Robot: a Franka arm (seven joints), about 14 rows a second.
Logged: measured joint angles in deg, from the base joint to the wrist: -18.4 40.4 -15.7 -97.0 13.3 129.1 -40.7; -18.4 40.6 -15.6 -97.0 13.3 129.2 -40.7; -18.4 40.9 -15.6 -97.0 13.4 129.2 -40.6; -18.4 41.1 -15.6 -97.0 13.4 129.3 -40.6; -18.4 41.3 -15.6 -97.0 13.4 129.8 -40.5; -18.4 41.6 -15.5 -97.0 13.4 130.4 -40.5; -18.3 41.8 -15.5 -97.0 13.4 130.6 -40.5; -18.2 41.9 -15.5 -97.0 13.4 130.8 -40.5; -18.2 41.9 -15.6 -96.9 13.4 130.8 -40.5; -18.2 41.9 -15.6 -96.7 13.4 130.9 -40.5; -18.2 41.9 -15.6 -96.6 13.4 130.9 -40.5; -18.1 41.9 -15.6 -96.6 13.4 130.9 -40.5; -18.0 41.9 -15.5 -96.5 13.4 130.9 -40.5; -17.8 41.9 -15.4 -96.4 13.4 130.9 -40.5; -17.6 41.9 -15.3 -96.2 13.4 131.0 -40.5; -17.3 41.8 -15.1 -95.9 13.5 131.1 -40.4; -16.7 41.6 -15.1 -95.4 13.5 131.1 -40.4; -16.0 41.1 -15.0 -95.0 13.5 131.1 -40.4; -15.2 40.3 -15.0 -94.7 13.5 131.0 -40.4; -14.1 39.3 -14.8 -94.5 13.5 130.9 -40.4; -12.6 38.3 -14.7 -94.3 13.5 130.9 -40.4; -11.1 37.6 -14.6 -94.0 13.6 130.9 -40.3; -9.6 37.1 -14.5 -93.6 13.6 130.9 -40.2
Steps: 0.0 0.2 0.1 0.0 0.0 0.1 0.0; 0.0 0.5 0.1 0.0 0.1 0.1 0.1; 0.0 0.7 0.1 0.0 0.1 0.2 0.1; 0.0 0.9 0.1 0.0 0.1 0.7 0.2; 0.0 1.2 0.2 0.0 0.1 1.3 0.2; 0.1 1.4 0.2 0.0 0.1 1.5 0.2; 0.2 1.5 0.2 0.0 0.1 1.7 0.2; 0.2 1.5 0.1 0.1 0.1 1.7 0.2; 0.2 1.5 0.1 0.3 0.1 1.8 0.2; 0.2 1.5 0.1 0.4 0.1 1.8 0.2; 0.3 1.5 0.1 0.4 0.1 1.8 0.2; 0.4 1.5 0.2 0.5 0.1 1.8 0.2; 0.6 1.5 0.3 0.6 0.1 1.8 0.2; 0.8 1.5 0.4 0.8 0.1 1.9 0.2; 1.1 1.4 0.6 1.1 0.2 2.0 0.3; 1.7 1.2 0.6 1.6 0.2 2.0 0.3; 2.4 0.7 0.7 2.0 0.2 2.0 0.3; 3.2 -0.1 0.7 2.3 0.2 1.9 0.3; 4.3 -1.1 0.9 2.5 0.2 1.8 0.3; 5.8 -2.1 1.0 2.7 0.2 1.8 0.3; 7.3 -2.8 1.1 3.0 0.3 1.8 0.4; 8.8 -3.3 1.2 3.4 0.3 1.8 0.5
